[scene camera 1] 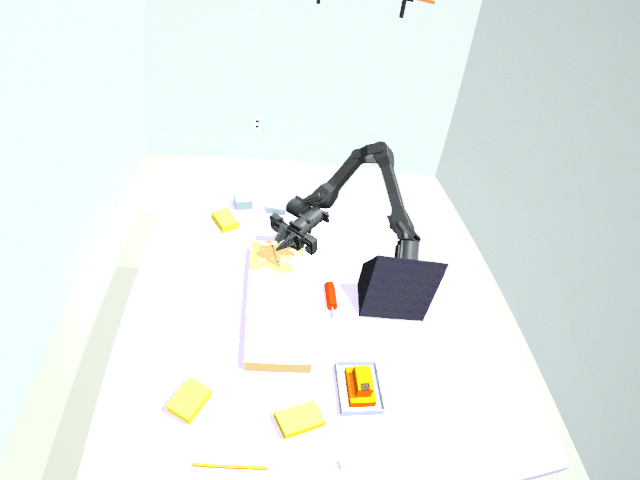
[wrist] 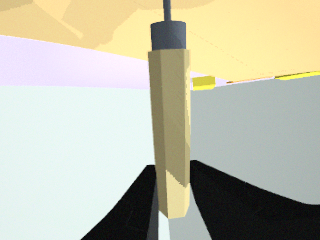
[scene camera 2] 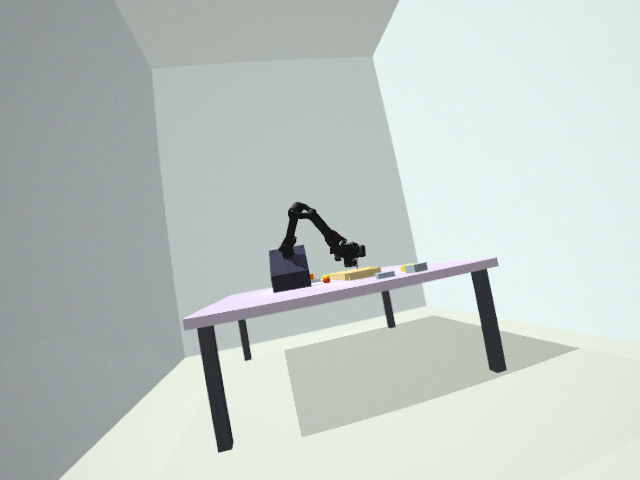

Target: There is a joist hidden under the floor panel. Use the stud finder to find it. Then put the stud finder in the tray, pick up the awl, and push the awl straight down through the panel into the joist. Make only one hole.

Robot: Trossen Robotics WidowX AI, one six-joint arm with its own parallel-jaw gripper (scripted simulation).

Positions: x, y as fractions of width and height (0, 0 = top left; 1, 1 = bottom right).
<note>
I see my gripper (scene camera 1: 0.43, 0.52), an orange stud finder (scene camera 1: 0.56, 0.79) and a pale tray (scene camera 1: 0.53, 0.76).
My gripper shows as well in the wrist view (wrist: 0.54, 0.71). The wrist view does not show the orange stud finder: it is out of frame.
</note>
